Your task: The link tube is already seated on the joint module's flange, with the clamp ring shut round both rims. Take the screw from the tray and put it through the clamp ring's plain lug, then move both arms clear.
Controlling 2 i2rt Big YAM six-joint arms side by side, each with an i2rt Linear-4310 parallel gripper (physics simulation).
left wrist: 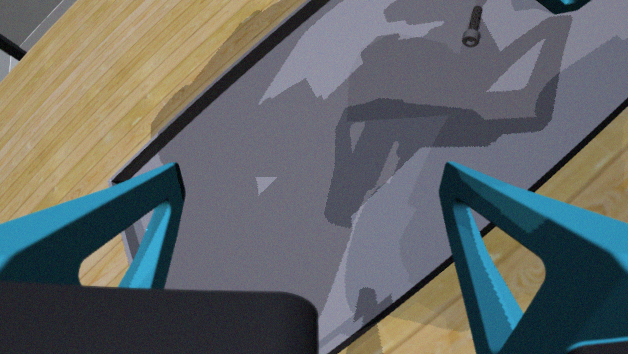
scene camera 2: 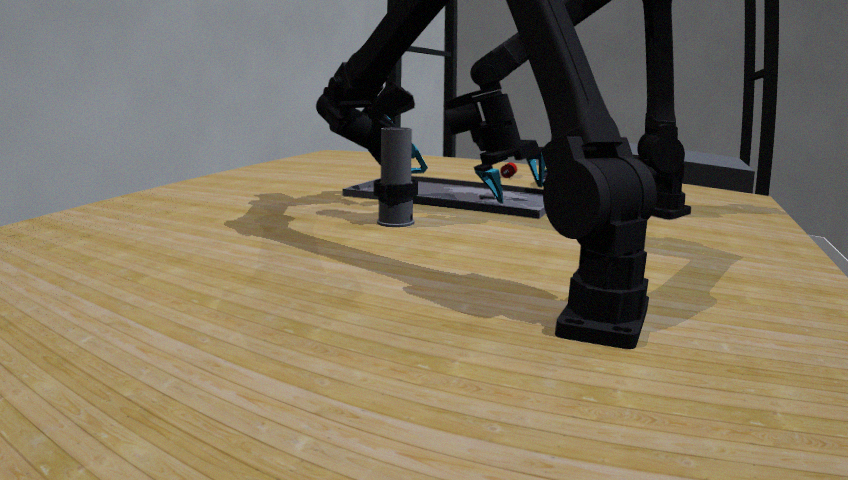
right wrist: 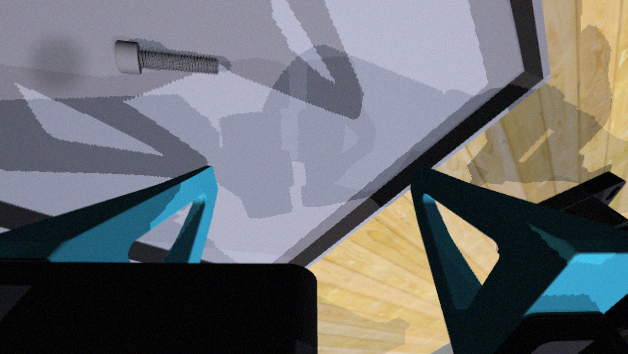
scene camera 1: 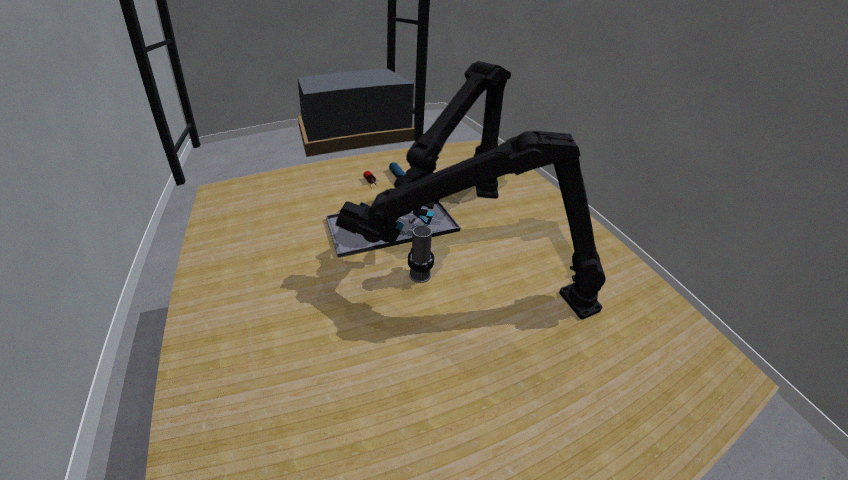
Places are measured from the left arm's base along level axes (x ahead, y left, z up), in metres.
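Pixels of known places: left gripper, fingertip midpoint: (left wrist: pixel 312 177) (scene camera 2: pixel 414 157); right gripper, fingertip midpoint: (scene camera 2: pixel 521 194) (right wrist: pixel 313 176) (scene camera 1: pixel 431 213); left arm's base at its link origin: (scene camera 2: pixel 604 321) (scene camera 1: pixel 579 301); right arm's base at its link origin: (scene camera 2: pixel 664 212) (scene camera 1: pixel 486 190).
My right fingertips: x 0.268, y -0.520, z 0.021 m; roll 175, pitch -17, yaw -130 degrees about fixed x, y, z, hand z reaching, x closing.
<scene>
Ahead of a thing's pixels: the offset from my right fingertips to its top centre. "*": to the spot under its first point.
The grey link tube @[0.139 m up, 0.137 m ahead, 0.256 m left] (scene camera 1: pixel 421 242) (scene camera 2: pixel 395 154) stands upright on the joint module @[0.043 m up, 0.137 m ahead, 0.256 m left] (scene camera 1: pixel 420 276) (scene camera 2: pixel 396 214), with the black clamp ring @[0.050 m up, 0.137 m ahead, 0.253 m left] (scene camera 1: pixel 420 262) (scene camera 2: pixel 397 191) round the joint. The plain lug cannot be made out. The screw @[0.006 m down, 0.072 m ahead, 0.002 m left] (left wrist: pixel 471 30) (right wrist: pixel 170 60) lies flat in the shallow tray @[0.005 m down, 0.145 m ahead, 0.007 m right] (scene camera 1: pixel 351 240) (scene camera 2: pixel 476 206) (left wrist: pixel 225 150) (right wrist: pixel 425 110). My left gripper (scene camera 1: pixel 381 215) (left wrist: pixel 312 177) is open and empty above the tray; the screw is beyond its fingertips. My right gripper (scene camera 2: pixel 521 193) (right wrist: pixel 313 176) is open and empty low over the tray, with the screw ahead of its fingertips and towards the picture's left in the right wrist view.
A red-ended tool @[0.013 m up, 0.141 m ahead, 0.319 m right] (scene camera 1: pixel 369 176) (scene camera 2: pixel 508 170) and a blue cylinder @[* 0.017 m up, 0.028 m ahead, 0.330 m right] (scene camera 1: pixel 396 169) lie behind the tray. One right finger (left wrist: pixel 562 5) shows close to the screw in the left wrist view. A large dark box (scene camera 1: pixel 357 107) stands beyond the table.
</scene>
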